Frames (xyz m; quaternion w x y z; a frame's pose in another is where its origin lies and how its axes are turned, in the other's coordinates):
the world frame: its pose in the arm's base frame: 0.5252 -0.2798 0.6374 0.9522 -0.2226 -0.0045 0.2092
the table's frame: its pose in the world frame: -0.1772 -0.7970 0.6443 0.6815 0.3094 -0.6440 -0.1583
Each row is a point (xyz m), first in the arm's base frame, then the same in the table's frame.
Working: the arm's base frame: its pose in the table's frame: -1.7569 0.5106 -0.1729 0.7480 -0.2783 0.5868 -0.1366

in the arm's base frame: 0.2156 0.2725 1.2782
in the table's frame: -0.5118 0.9436 -0.3031
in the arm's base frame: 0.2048 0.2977 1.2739
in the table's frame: -0.5220 0.9686 -0.3096
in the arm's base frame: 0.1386 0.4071 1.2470
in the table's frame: -0.5792 1.0852 -0.3238
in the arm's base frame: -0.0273 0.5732 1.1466
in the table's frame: -0.7407 1.2818 -0.3023
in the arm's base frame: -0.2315 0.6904 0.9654
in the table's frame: -0.9839 1.4385 -0.2345
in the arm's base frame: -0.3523 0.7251 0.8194
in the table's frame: -1.1605 1.4932 -0.1805
